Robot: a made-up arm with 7 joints.
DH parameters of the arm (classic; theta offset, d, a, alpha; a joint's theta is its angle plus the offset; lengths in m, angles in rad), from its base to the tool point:
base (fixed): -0.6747 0 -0.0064 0
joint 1: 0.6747 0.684 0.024 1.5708
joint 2: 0 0.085 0.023 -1.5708
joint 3: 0 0.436 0.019 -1.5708
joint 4: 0 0.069 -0.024 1.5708
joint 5: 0 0.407 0.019 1.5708
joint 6: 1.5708 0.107 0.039 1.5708
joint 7: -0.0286 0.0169 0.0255 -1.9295
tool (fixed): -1.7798 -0.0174 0 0
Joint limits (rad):
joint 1: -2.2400..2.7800
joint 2: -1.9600..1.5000
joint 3: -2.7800..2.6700
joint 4: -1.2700..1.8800
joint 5: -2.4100..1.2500
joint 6: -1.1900..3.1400
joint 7: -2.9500..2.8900
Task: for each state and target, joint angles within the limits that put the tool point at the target. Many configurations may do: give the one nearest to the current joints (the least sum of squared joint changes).
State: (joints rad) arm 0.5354 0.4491 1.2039 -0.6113 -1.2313 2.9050 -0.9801
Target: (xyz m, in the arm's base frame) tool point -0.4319 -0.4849 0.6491
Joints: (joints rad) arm 0.3635 1.1726 0.8299 -1.0436 -1.3192 2.8824 -0.9531
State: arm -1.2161 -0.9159 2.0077 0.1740 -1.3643 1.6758 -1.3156
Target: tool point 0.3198 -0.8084 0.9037
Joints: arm -1.0815 -1.3609 1.9865 0.2308 -1.2970 1.7481 -1.3225
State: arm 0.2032 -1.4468 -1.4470 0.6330 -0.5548 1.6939 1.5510
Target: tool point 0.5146 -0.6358 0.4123
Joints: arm -0.3477 -1.8399 -1.3119 1.1075 -0.4588 1.7227 1.5567
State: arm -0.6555 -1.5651 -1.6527 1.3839 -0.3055 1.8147 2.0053
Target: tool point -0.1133 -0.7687 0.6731
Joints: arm -0.9889 -1.6419 -1.5674 1.4892 -0.2962 1.7920 2.0105
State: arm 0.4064 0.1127 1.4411 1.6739 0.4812 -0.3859 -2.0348
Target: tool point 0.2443 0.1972 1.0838
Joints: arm -0.0838 0.2829 0.8097 1.7179 0.3594 -0.4327 -2.0975
